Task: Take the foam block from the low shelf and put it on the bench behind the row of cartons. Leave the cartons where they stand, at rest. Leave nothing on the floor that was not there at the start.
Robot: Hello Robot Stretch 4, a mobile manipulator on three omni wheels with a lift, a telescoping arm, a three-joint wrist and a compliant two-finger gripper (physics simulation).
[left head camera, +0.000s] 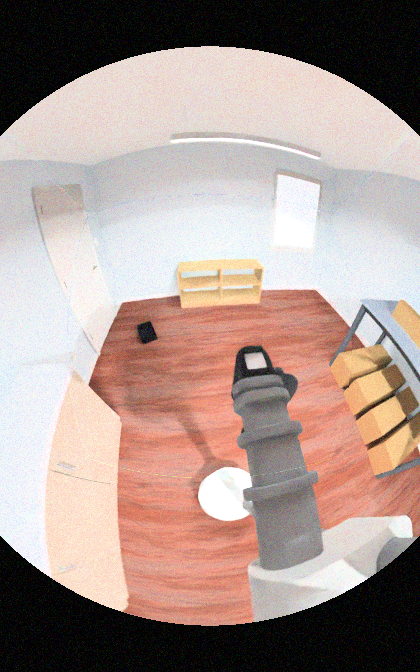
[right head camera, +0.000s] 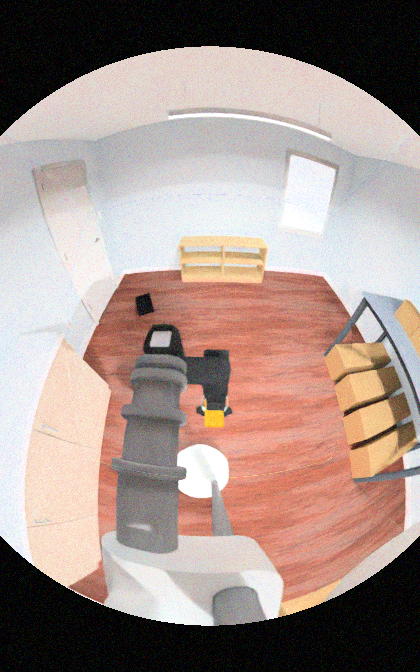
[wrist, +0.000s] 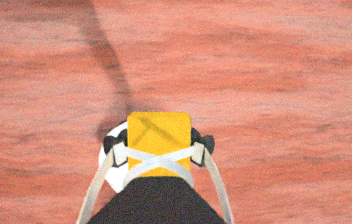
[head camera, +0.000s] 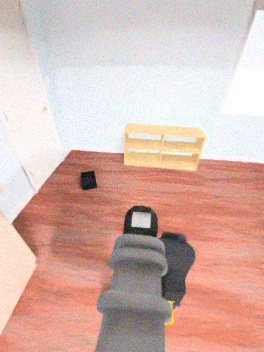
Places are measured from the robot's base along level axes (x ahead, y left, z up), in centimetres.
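Pixels of known places: gripper, between the fingertips: (wrist: 159, 140).
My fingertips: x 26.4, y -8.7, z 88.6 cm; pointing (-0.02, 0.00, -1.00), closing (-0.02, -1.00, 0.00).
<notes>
Behind a point stands the place of what it marks.
My gripper (right head camera: 214, 411) (wrist: 159, 140) {y -8.7, x 26.4, z 88.6 cm} is shut on the yellow foam block (right head camera: 214, 420) (wrist: 159, 125) {y -8.8, x 29.1, z 93.5 cm}, holding it in the air above the floor. In the head camera view a yellow sliver of the block (head camera: 170, 315) shows beside the arm; the fingertips are hidden there. The low shelf (head camera: 165, 130) {y -27.3, x 254.6, z 58.3 cm} (left head camera: 220, 265) (right head camera: 223, 242) stands against the far wall, apart from the gripper. At the right stands a bench (left head camera: 377, 306) (right head camera: 382, 306) with a grey-blue top and dark legs. Several brown cartons (left head camera: 375, 387) (right head camera: 365, 390) stand in a row low in its frame. Part of another carton (left head camera: 407, 320) (right head camera: 410, 322) shows on the top.
A black box (head camera: 88, 180) {y 83.5, x 190.1, z -2.4 cm} (left head camera: 147, 332) (right head camera: 144, 304) lies on the floor at the left, before the far wall. A pale cabinet (head camera: 15, 270) {y 85.3, x 48.1, z 29.5 cm} (left head camera: 85, 440) (right head camera: 65, 440) stands along the left side. A white round disc (left head camera: 217, 502) (right head camera: 200, 485) is below the arm.
</notes>
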